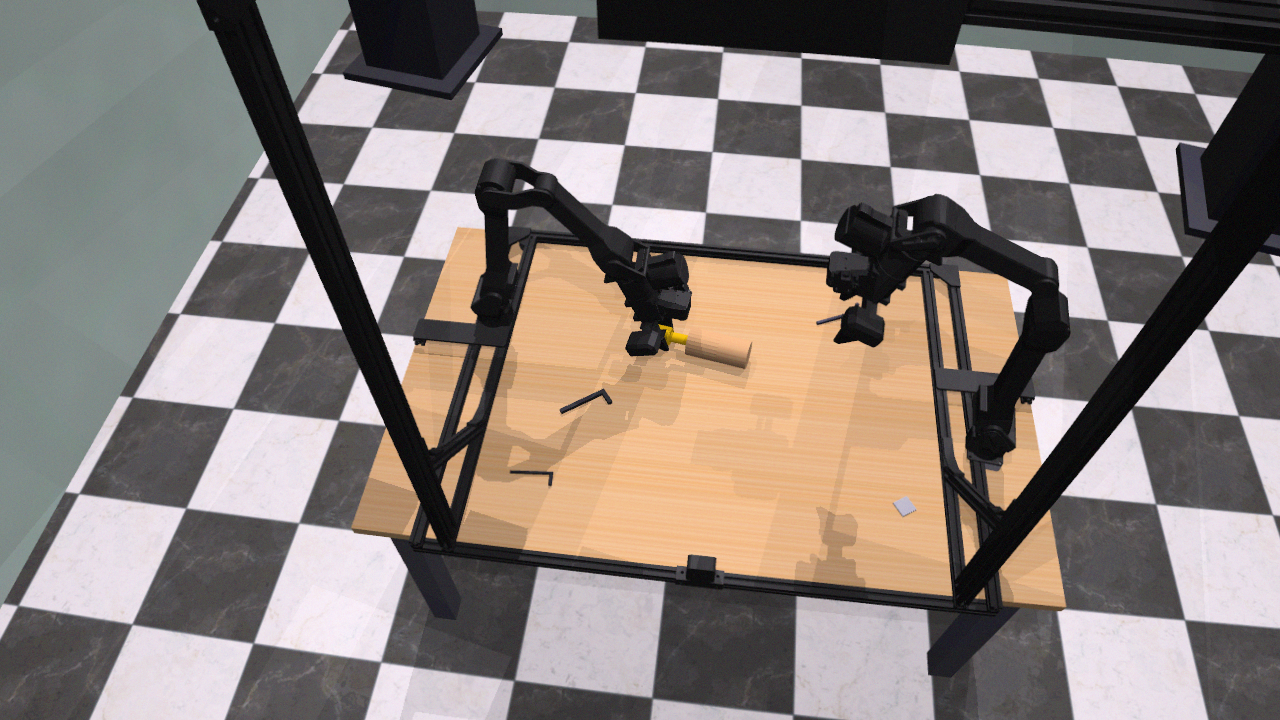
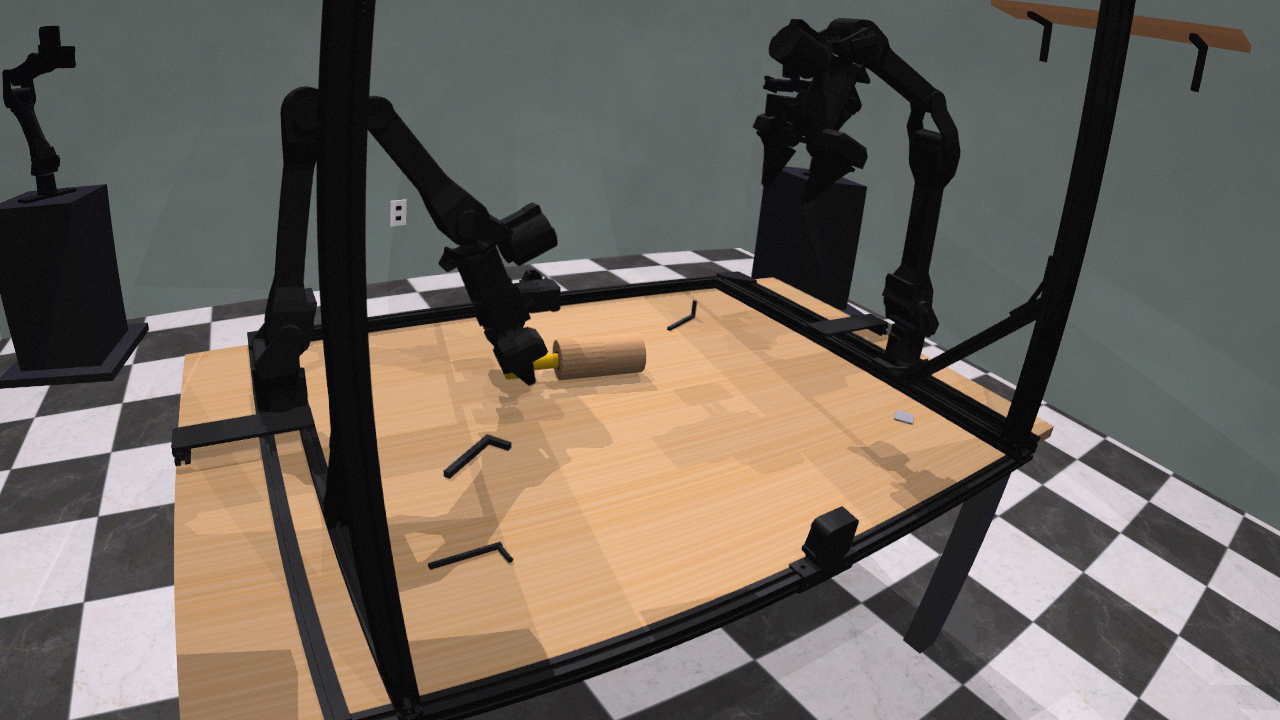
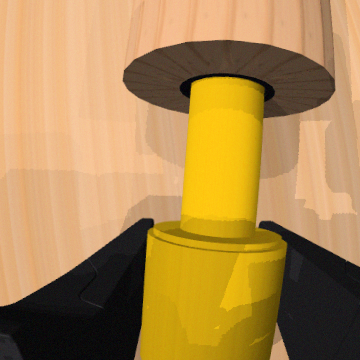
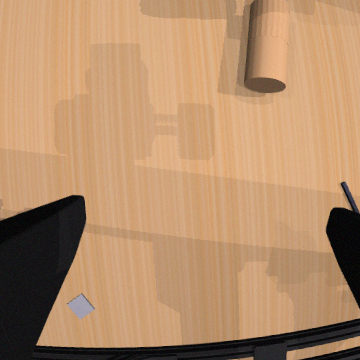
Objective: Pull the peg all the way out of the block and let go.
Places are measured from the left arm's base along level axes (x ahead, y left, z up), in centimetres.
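Pixels of known places: left gripper, between the fingertips: (image 1: 669,342) (image 2: 528,377) (image 3: 205,231); right gripper, between the fingertips: (image 1: 839,320) (image 2: 784,193) (image 4: 210,214); left arm's base, origin of its link: (image 1: 495,318) (image 2: 281,405); right arm's base, origin of its link: (image 1: 984,448) (image 2: 902,358).
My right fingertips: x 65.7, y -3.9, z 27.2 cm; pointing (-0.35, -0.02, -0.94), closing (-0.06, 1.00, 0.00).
Observation:
For each thing: its top centre in the pictures, then the offset to it from my right fingertips. "*": a spot on its surface instead.
- yellow peg, centre of its top: (image 3: 237,125) (image 2: 548,350) (image 1: 682,333) dx -27.8, dy +9.3, dz -24.8 cm
- block, centre of its top: (image 2: 600,336) (image 4: 274,34) (image 1: 719,338) dx -20.4, dy +9.1, dz -23.2 cm
- small grey square, a spot on its surface: (image 2: 904,417) (image 4: 78,304) (image 1: 903,506) * dx +19.2, dy -13.6, dz -28.9 cm
The yellow peg (image 1: 678,339) (image 2: 546,360) (image 3: 222,160) has a thick handle and a thinner shaft, whose far end is in the dark hole of the block. The block (image 1: 716,349) (image 2: 599,357) (image 3: 230,25) (image 4: 268,55) is a light wooden cylinder lying on its side on the table. My left gripper (image 1: 657,340) (image 2: 522,368) (image 3: 205,231) is shut on the peg's thick handle, one finger at each side. How deep the shaft sits inside the block is hidden. My right gripper (image 2: 792,183) (image 4: 210,214) is open and empty, high above the table, apart from the block.
Black L-shaped keys (image 1: 586,400) (image 2: 467,555) (image 4: 349,198) lie on the table, two at the left and one at the back right. A small grey square (image 1: 904,506) (image 2: 904,417) (image 4: 81,306) lies at the front right. A black frame (image 1: 572,561) edges the table.

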